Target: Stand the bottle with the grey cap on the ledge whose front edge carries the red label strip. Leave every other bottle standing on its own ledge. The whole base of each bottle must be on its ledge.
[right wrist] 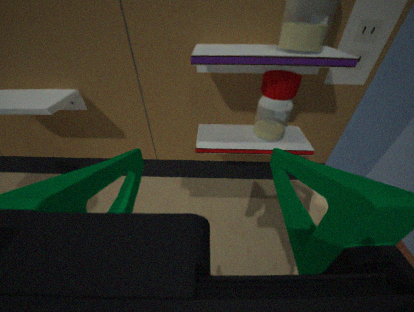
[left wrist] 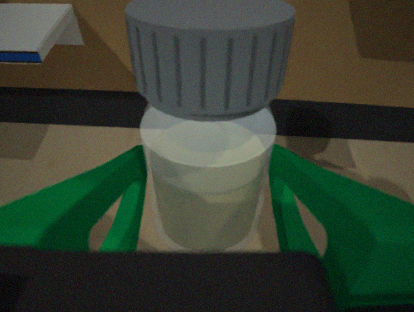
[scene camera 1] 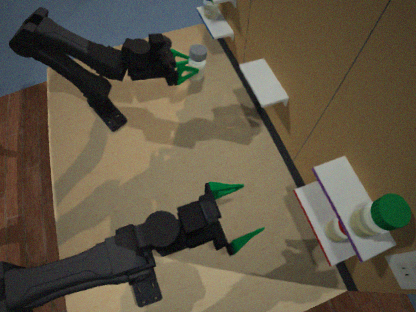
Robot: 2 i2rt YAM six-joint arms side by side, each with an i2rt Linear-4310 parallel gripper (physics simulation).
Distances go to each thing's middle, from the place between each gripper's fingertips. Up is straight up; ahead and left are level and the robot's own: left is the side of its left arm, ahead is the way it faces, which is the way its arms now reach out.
The red-label ledge (scene camera 1: 316,205) is 57 cm to the right of my left hand, 15 cm ahead of it and 2 cm below it. From my left hand the other things lie so: green-capped bottle (scene camera 1: 380,216) (61 cm to the right, 17 cm above, 14 cm ahead); then purple-strip ledge (scene camera 1: 341,183) (57 cm to the right, 15 cm ahead, 12 cm above); then red-capped bottle (right wrist: 279,87) (60 cm to the right, 15 cm ahead, 3 cm above).
Right now the purple-strip ledge is 180 mm ahead of my right hand, 80 mm to the right of it and 30 mm above it. Round my right hand: green-capped bottle 170 mm ahead, 110 mm to the right, 90 mm above; then red-label ledge 180 mm ahead, 80 mm to the right, 110 mm below; then red-capped bottle 190 mm ahead, 110 mm to the right, 50 mm below.
